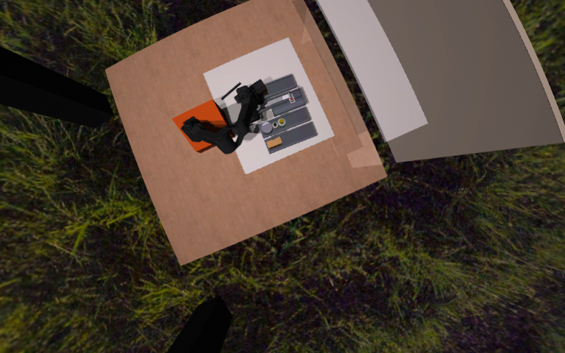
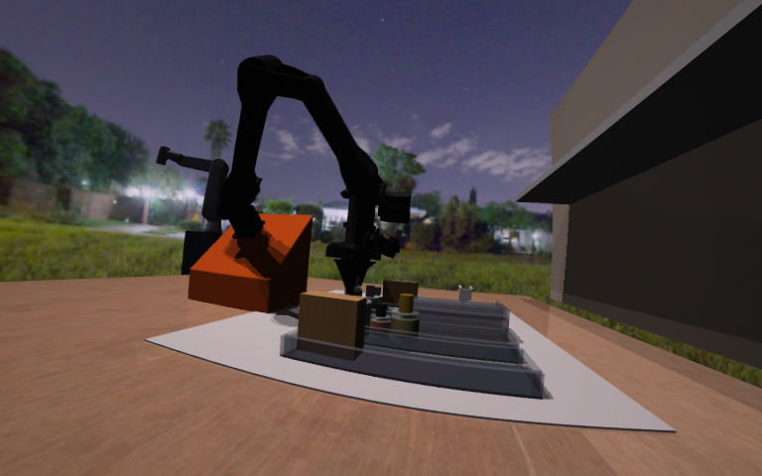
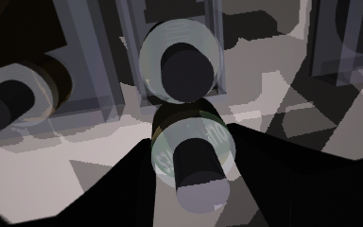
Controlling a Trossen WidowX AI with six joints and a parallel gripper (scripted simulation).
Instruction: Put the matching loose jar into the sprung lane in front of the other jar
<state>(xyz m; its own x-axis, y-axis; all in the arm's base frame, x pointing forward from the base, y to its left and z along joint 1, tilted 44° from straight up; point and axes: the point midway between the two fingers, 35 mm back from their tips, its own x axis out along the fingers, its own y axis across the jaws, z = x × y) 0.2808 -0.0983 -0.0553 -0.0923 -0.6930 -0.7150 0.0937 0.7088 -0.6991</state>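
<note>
Right now the white mat is 100 mm ahead of my gripper tip and 50 mm below it. Also, from my gripper tip: sprung lane 170 mm ahead, 50 mm to the right, 30 mm below; then pusher plate 140 mm ahead, 50 mm to the right.
</note>
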